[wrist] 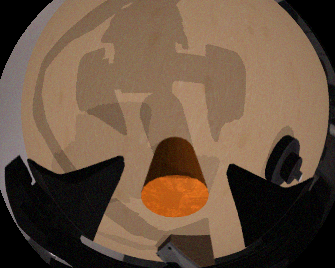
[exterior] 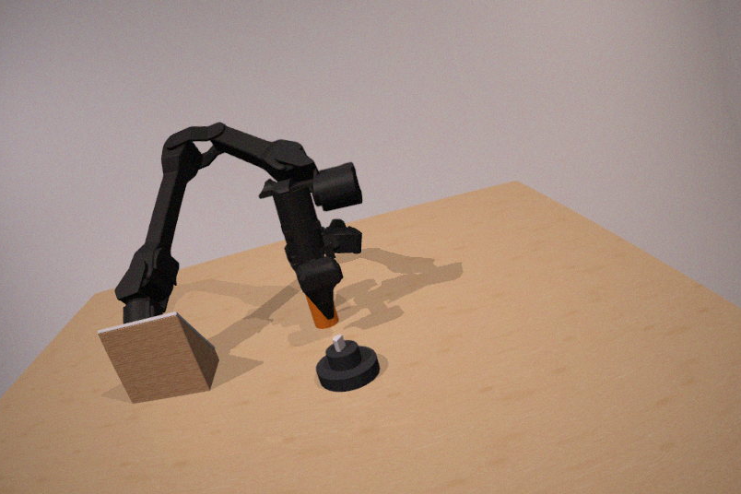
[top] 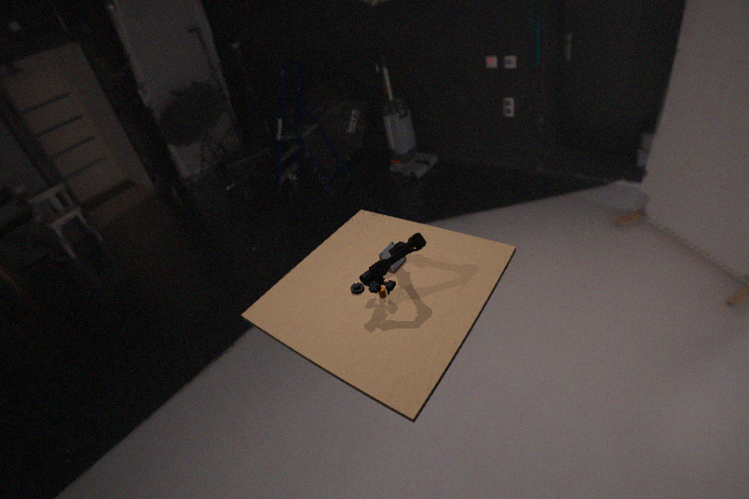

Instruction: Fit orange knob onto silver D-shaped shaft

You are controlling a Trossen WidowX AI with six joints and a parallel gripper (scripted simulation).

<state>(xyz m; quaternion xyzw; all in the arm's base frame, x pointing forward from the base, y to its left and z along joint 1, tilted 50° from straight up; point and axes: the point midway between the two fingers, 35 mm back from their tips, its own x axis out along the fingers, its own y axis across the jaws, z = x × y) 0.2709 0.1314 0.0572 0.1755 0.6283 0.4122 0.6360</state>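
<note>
The orange knob is 2 cm above my gripper tip. From my gripper tip the other things lie so: black round pedestal 4 cm ahead, 17 cm to the right.
</note>
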